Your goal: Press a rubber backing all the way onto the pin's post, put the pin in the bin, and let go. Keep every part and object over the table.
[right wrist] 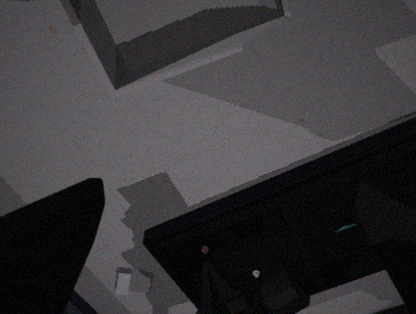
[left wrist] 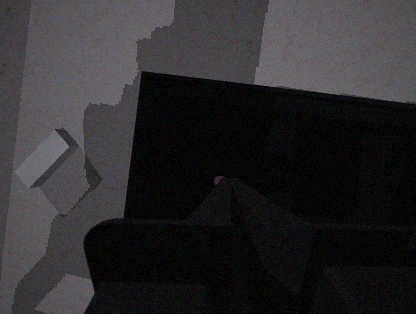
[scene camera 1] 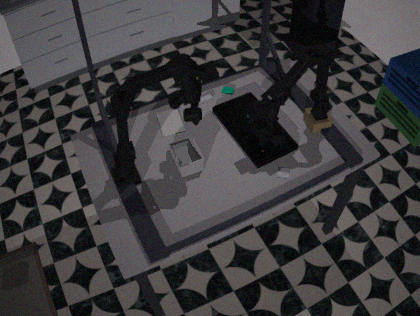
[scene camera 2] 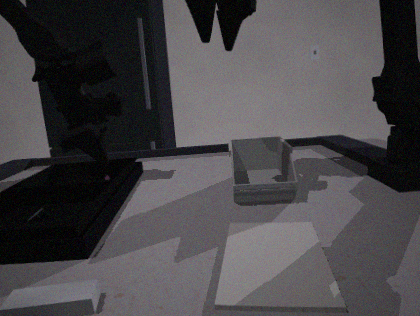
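Seen in the pictures: left gripper, between the fingertips: (right wrist: 207,261) (left wrist: 228,185) (scene camera 1: 261,146) (scene camera 2: 107,165); right gripper, between the fingertips: (right wrist: 232,192) (scene camera 2: 218,47); left arm's base, origin of its link: (scene camera 1: 319,114); right arm's base, origin of its link: (scene camera 1: 125,172) (scene camera 2: 411,162).
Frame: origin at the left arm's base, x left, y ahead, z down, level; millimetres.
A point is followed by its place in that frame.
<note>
A small pink round piece (scene camera 2: 107,178) @(x 87, y 307, z 53 mm) (left wrist: 219,180) @(x 93, y 306, z 51 mm) (right wrist: 204,249) @(x 92, y 306, z 52 mm), apparently a rubber backing, is in the black tray (scene camera 2: 50,245) @(x -207, y 407, z 43 mm) (left wrist: 325,115) @(x 57, y 365, z 25 mm) (right wrist: 250,197) @(x 17, y 391, z 41 mm). My left gripper (left wrist: 228,185) @(x 88, y 311, z 25 mm) (right wrist: 207,261) @(x 88, y 311, z 25 mm) is shut and empty over the tray, its tips right beside the pink piece; contact cannot be told. A teal piece (scene camera 2: 35,215) @(x -104, y 293, z 54 mm) (right wrist: 345,228) @(x -105, y 302, z 45 mm), apparently the pin, lies elsewhere in the tray. A pale round piece (right wrist: 256,273) @(x 26, y 235, z 53 mm) shows in the right wrist view. My right gripper (scene camera 2: 217,46) @(x 37, y 567, z -175 mm) is open and empty, high up. The grey open bin (scene camera 1: 190,170) @(x 123, y 620, z 34 mm) (scene camera 2: 265,194) @(x -23, y 633, z 50 mm) stands apart from the tray.
A flat white plate (scene camera 1: 171,123) @(x -168, y 640, z 57 mm) (scene camera 2: 270,265) @(x -199, y 640, z 57 mm) lies near the bin. A white block (scene camera 2: 55,295) @(x -276, y 467, z 47 mm) lies at the lower left in scene camera 2. A small white block (scene camera 1: 283,172) @(x 221, y 261, z 51 mm) (left wrist: 45,155) @(x 225, y 269, z 52 mm) lies beside the tray. A green piece (scene camera 1: 228,90) @(x -300, y 337, z 49 mm) lies near the table's far edge.
</note>
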